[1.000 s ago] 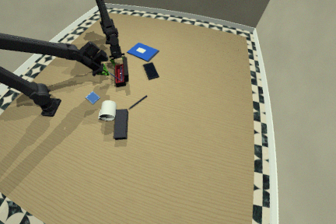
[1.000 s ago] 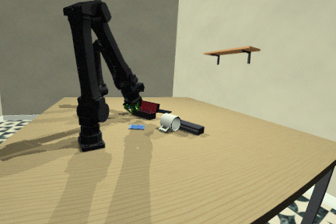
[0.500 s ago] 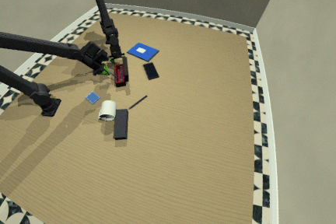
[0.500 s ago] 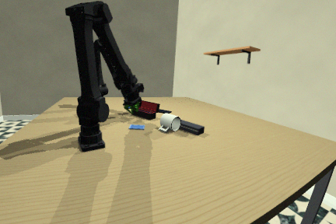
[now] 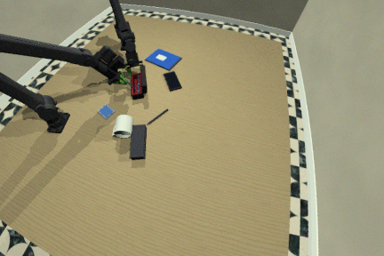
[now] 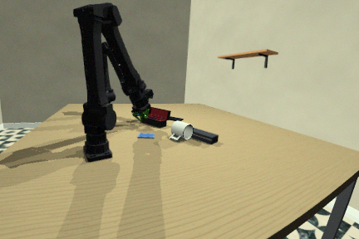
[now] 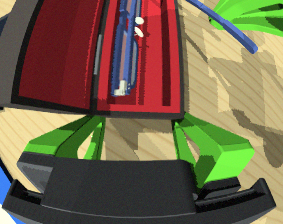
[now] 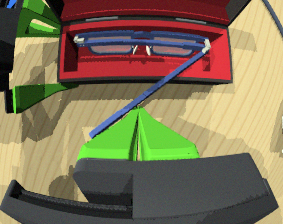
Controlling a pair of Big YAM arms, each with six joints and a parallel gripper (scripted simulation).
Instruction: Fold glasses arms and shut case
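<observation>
The glasses case is 80 mm ahead of my right hand, 40 mm to the left of it and 10 mm below it.
</observation>
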